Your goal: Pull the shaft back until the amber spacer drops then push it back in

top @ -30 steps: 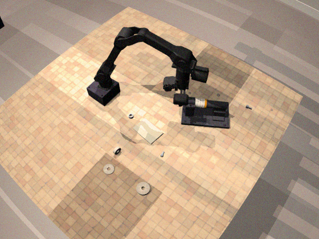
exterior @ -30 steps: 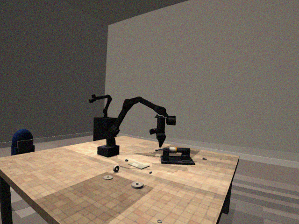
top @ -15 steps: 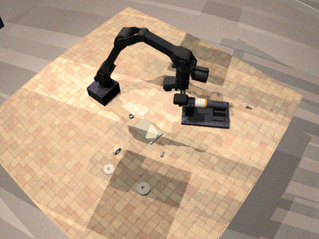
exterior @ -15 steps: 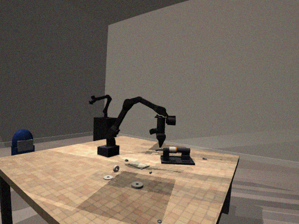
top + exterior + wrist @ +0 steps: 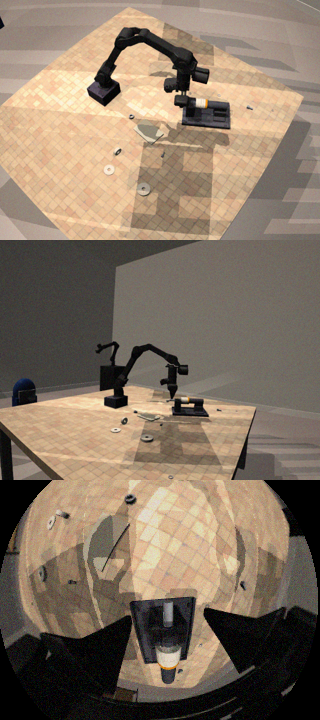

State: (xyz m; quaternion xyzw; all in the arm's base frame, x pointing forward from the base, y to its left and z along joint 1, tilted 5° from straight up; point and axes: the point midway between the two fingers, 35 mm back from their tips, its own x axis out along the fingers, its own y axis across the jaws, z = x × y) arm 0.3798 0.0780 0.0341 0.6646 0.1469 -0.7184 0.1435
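My gripper tip is now 6 cm short of the grey shaft, 3 cm to the right of it and 2 cm above it. The rest, counted from my gripper tip: white spacer 8 cm ahead, 3 cm to the left, 2 cm below; pale flat card 8 cm behind, 17 cm to the right, 10 cm below; amber spacer 10 cm ahead, 5 cm to the left, 2 cm below.
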